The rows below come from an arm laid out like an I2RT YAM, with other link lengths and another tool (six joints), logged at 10 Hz.
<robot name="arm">
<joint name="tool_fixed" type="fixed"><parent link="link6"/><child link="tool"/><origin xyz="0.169 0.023 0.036" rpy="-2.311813 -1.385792 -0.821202"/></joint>
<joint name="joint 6" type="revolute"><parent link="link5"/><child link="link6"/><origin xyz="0.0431 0 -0.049" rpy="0 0 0"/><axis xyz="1 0 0"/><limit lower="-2.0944" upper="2.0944"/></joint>
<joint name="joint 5" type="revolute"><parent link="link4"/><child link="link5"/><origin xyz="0.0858 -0.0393 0.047" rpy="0 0 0"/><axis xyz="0 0 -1"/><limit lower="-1.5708" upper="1.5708"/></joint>
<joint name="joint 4" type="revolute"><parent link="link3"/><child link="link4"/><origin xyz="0.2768 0.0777 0.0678" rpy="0 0 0"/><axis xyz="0 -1 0"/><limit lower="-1.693" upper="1.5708"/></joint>
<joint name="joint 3" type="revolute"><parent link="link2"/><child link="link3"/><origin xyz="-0.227 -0.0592 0" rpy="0 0 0"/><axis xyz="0 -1 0"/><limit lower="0" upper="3.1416"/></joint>
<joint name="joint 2" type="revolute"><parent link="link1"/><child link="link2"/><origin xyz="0.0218 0.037 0.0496" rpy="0 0 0"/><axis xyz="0 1 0"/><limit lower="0" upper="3.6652"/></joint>
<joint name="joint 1" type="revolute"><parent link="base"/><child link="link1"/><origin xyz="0 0 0.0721" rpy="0 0 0"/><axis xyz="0 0 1"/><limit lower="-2.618" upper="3.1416"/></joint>
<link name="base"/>
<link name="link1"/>
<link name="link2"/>
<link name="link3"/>
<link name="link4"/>
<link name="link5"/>
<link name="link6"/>
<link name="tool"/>
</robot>
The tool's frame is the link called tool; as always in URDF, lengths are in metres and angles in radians.
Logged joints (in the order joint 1, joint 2, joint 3, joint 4, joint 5, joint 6), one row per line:
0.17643, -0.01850, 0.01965, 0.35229, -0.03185, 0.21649
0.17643, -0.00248, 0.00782, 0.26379, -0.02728, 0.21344
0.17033, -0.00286, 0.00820, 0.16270, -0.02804, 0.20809
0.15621, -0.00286, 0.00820, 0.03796, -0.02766, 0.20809
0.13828, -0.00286, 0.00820, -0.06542, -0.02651, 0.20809
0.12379, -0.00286, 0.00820, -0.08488, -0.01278, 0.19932
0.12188, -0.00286, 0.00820, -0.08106, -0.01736, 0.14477
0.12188, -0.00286, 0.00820, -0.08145, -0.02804, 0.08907
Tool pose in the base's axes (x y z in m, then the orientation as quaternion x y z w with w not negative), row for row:
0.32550, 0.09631, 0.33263, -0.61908, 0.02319, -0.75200, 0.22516
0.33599, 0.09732, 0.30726, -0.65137, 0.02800, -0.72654, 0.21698
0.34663, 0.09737, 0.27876, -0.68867, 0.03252, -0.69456, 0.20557
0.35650, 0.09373, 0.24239, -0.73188, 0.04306, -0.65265, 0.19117
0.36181, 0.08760, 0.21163, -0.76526, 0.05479, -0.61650, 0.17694
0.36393, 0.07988, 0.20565, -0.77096, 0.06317, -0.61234, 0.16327
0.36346, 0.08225, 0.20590, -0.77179, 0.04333, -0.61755, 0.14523
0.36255, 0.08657, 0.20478, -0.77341, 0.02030, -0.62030, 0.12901
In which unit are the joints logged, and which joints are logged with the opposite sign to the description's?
The joints are logged in radians. Opposite sign: joint 2.
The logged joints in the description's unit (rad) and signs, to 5 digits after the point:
0.17643, 0.01850, 0.01965, 0.35229, -0.03185, 0.21649
0.17643, 0.00248, 0.00782, 0.26379, -0.02728, 0.21344
0.17033, 0.00286, 0.00820, 0.16270, -0.02804, 0.20809
0.15621, 0.00286, 0.00820, 0.03796, -0.02766, 0.20809
0.13828, 0.00286, 0.00820, -0.06542, -0.02651, 0.20809
0.12379, 0.00286, 0.00820, -0.08488, -0.01278, 0.19932
0.12188, 0.00286, 0.00820, -0.08106, -0.01736, 0.14477
0.12188, 0.00286, 0.00820, -0.08145, -0.02804, 0.08907

